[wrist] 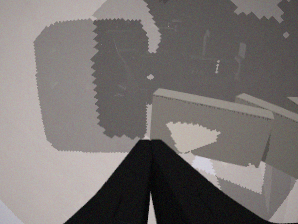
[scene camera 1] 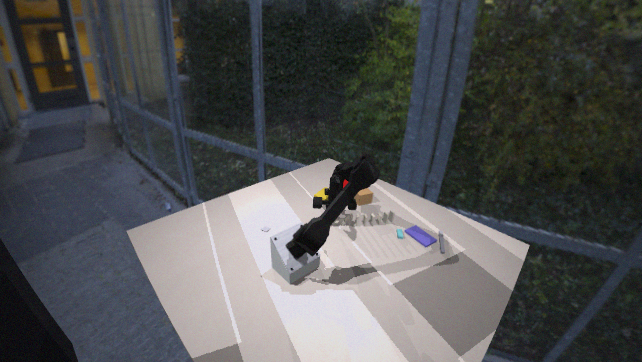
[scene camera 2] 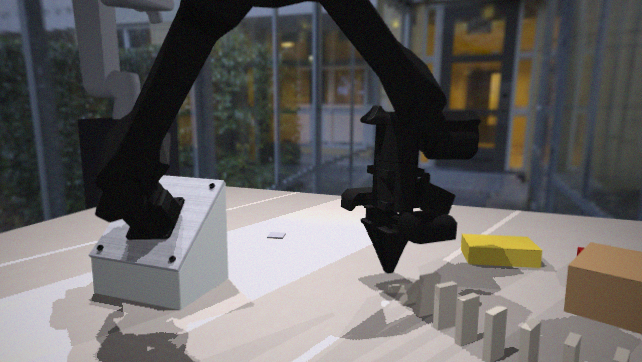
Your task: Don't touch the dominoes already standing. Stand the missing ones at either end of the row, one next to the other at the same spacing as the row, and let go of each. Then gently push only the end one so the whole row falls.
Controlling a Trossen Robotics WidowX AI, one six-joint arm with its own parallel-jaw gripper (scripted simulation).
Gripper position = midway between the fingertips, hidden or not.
Observation:
My gripper [scene camera 2: 388,272] is shut and holds nothing. Further things: a yellow block [scene camera 2: 478,249].
My gripper also shows in the wrist view [wrist: 149,149]. The wrist view does not show the yellow block: it is out of frame.

